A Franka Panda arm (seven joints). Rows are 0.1 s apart.
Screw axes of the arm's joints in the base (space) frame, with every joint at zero. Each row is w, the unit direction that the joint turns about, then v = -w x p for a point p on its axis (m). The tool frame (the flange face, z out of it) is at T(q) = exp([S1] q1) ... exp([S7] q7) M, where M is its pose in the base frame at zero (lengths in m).
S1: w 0 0 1 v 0 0 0
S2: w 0 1 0 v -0.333 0 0
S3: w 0 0 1 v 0 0 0
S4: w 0 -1 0 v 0.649 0 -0.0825
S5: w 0 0 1 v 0 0 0
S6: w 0 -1 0 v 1.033 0 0
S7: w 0 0 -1 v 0 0.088 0
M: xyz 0.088 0 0.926 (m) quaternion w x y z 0 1 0 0
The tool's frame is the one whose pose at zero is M.
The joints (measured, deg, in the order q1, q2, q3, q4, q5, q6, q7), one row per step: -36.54, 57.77, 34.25, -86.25, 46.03, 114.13, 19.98; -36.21, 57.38, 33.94, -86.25, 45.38, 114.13, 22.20; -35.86, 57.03, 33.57, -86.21, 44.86, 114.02, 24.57; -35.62, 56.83, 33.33, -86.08, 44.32, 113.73, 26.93; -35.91, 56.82, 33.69, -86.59, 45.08, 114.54, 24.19; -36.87, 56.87, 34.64, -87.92, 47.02, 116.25, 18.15; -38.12, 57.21, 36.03, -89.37, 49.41, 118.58, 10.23; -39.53, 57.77, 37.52, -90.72, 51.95, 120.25, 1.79; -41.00, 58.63, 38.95, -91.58, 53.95, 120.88, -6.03
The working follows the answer.
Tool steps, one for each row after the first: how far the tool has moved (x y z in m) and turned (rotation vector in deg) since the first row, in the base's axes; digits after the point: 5 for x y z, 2 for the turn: 0.00020, 0.00039, 0.00172, -0.79, 1.83, -0.14; 0.00034, 0.00063, 0.00315, -1.45, 3.87, -0.40; 0.00046, 0.00086, 0.00436, -1.88, 5.91, -0.61; -0.00002, 0.00147, 0.00365, -1.57, 3.51, -0.62; -0.00234, 0.00161, 0.00129, -0.62, -1.51, -0.96; -0.00453, 0.00203, -0.00218, 0.25, -8.17, -1.59; -0.00761, 0.00268, -0.00594, 1.35, -15.06, -2.09; -0.01051, 0.00239, -0.00940, 2.63, -21.49, -2.29
Tool pose at each row, in the base's axes (x y z in m, rotation vector in deg; rounded; the steps above come from the unrounded poses): 0.67991, -0.04708, 0.15115, -96.07, 57.38, 36.31; 0.68011, -0.04669, 0.15287, -96.36, 59.16, 37.54; 0.68025, -0.04645, 0.15430, -96.41, 61.12, 38.93; 0.68037, -0.04622, 0.15551, -96.26, 62.94, 40.46; 0.67990, -0.04561, 0.15480, -96.45, 61.10, 38.42; 0.67758, -0.04547, 0.15244, -96.28, 57.33, 34.07; 0.67539, -0.04505, 0.14896, -96.06, 52.65, 28.10; 0.67230, -0.04440, 0.14521, -95.51, 47.57, 22.19; 0.66940, -0.04469, 0.14175, -94.70, 42.52, 16.99

